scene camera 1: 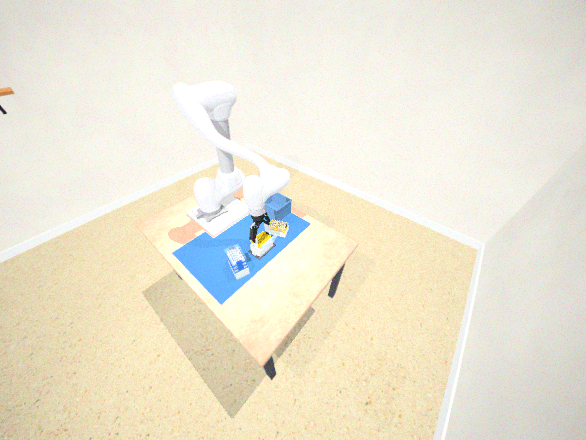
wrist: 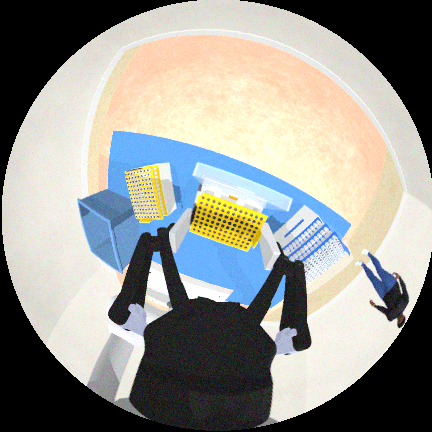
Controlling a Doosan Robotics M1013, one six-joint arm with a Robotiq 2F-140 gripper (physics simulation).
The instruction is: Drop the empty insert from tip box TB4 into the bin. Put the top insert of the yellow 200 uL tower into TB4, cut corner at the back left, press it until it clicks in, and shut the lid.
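My gripper [scene camera 1: 262, 238] [wrist: 225, 223] is shut on the empty yellow insert [scene camera 1: 264, 239] [wrist: 228, 222], its pads at the two short ends. The insert has dark open holes and is held slightly tilted, low over the white tip box TB4 [scene camera 1: 262, 249] [wrist: 215, 189]; a dark gap shows at its left end in the wrist view. TB4's clear lid [wrist: 245, 187] stands open at the far side. The yellow 200 uL tower [scene camera 1: 278, 227] [wrist: 146, 194] stands beside TB4, towards the bin, with filled inserts. The blue bin [scene camera 1: 278, 206] [wrist: 107, 230] stands beyond the tower. The cut corner cannot be made out.
A white box with blue-and-white racks [scene camera 1: 237, 261] [wrist: 317, 242] stands on the other side of TB4, close to one finger in the wrist view. A blue mat [scene camera 1: 200, 260] [wrist: 140, 147] lies under the boxes on the wooden table [scene camera 1: 300, 280]. A person [wrist: 394, 296] shows at the right of the wrist view.
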